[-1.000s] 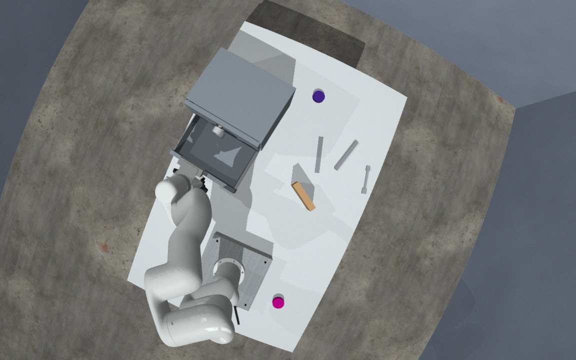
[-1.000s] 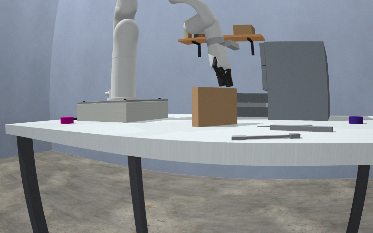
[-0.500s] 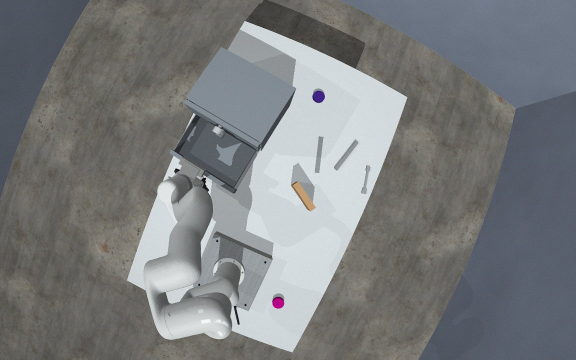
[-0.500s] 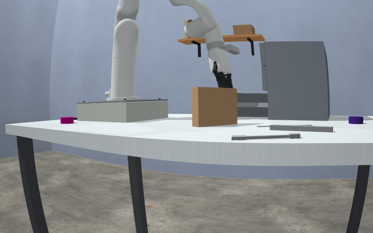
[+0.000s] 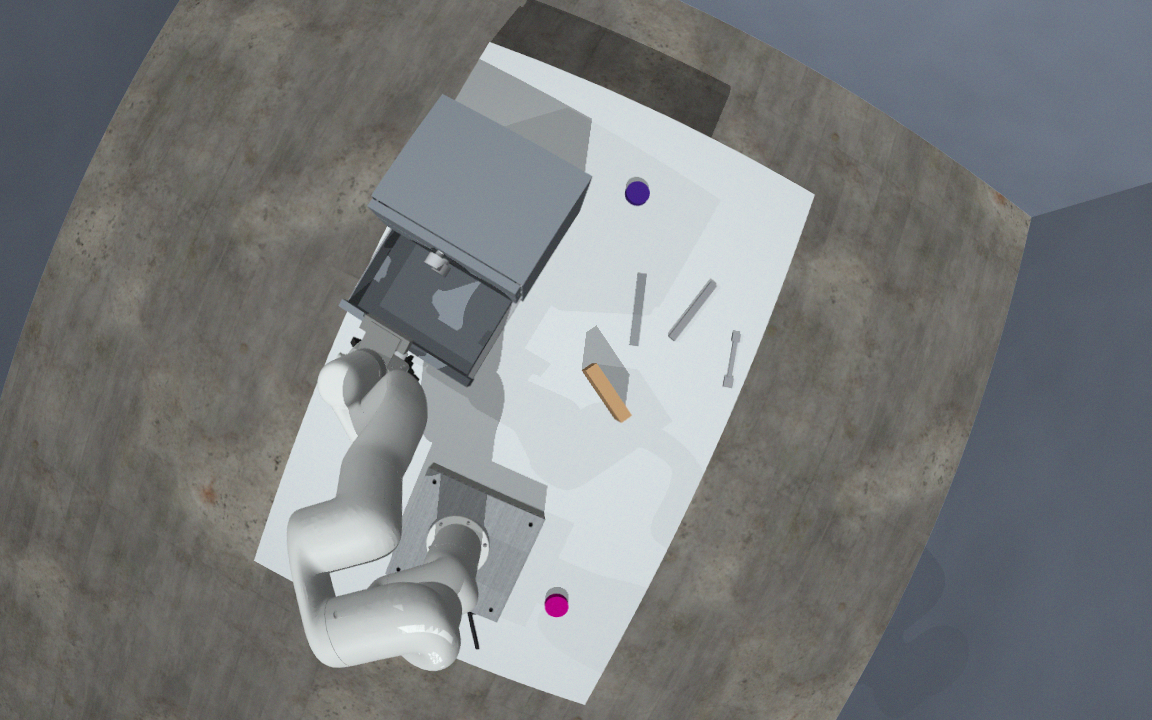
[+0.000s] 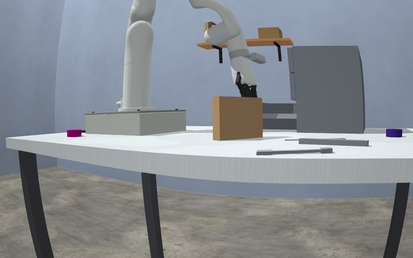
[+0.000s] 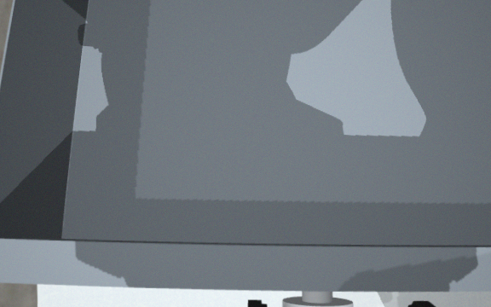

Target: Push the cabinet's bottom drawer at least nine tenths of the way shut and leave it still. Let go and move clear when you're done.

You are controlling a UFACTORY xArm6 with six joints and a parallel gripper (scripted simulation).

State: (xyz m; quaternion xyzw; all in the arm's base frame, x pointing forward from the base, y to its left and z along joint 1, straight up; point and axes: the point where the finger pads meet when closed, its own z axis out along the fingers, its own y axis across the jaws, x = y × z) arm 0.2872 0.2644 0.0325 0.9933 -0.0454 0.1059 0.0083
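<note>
My hand is 130 mm short of the drawer, 10 mm to the left of it and 70 mm above it. From my hand the other things lie so: magenta disc 340 mm behind, 510 mm to the right, 90 mm below; then block 110 mm ahead, 400 mm to the right, 50 mm below; then purple disc 520 mm ahead, 280 mm to the right, 90 mm below.
</note>
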